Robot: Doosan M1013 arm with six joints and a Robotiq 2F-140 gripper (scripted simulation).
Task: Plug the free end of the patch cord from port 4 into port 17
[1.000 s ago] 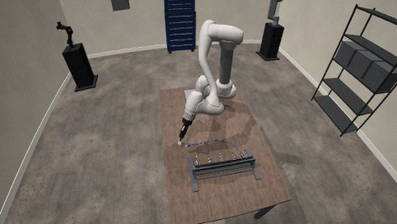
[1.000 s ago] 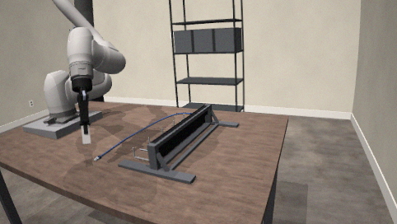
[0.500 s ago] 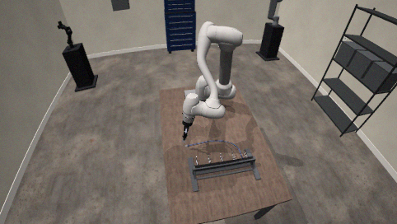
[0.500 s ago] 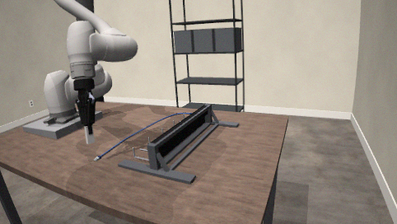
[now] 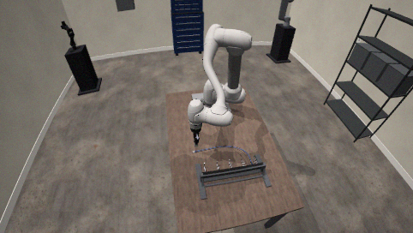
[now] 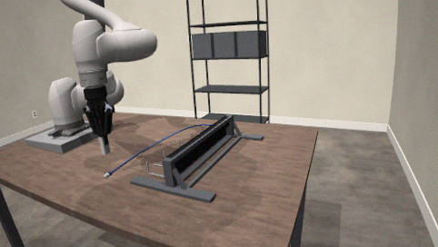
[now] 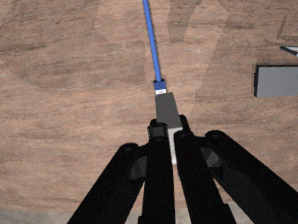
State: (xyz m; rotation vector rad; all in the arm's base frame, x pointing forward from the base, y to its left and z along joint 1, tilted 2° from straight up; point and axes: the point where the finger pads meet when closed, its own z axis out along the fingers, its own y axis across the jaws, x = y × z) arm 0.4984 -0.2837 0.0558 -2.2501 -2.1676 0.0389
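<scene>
Right now the plug is 11 cm below my hand and 2 cm to the right of it.
</scene>
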